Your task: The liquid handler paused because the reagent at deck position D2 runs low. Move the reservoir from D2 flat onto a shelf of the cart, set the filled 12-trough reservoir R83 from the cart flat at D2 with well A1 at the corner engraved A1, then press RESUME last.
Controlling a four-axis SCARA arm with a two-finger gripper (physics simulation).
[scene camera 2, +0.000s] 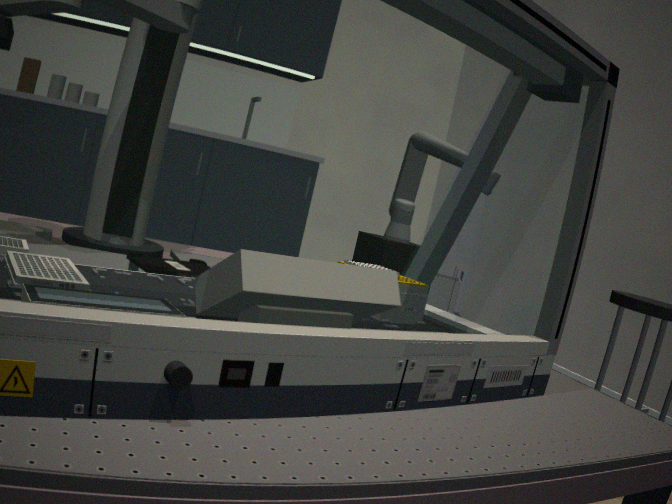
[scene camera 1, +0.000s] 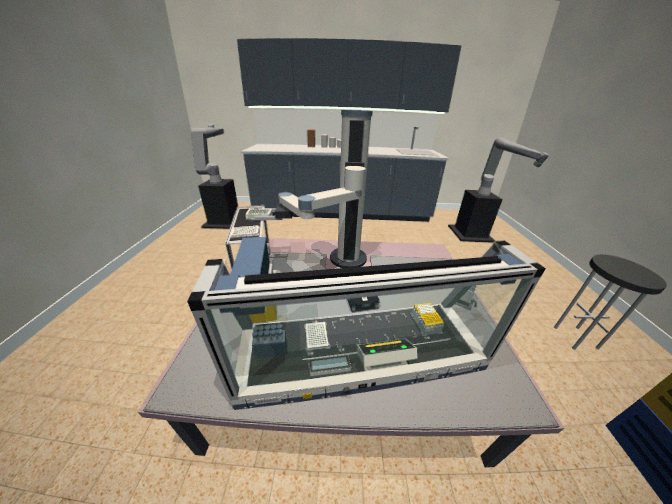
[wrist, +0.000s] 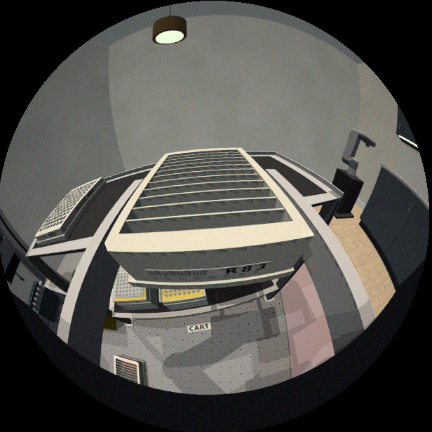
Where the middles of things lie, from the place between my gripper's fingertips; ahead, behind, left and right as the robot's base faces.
Labels:
My gripper is now 10 mm to the right of the cream 12-trough reservoir (wrist: pixel 203 218).

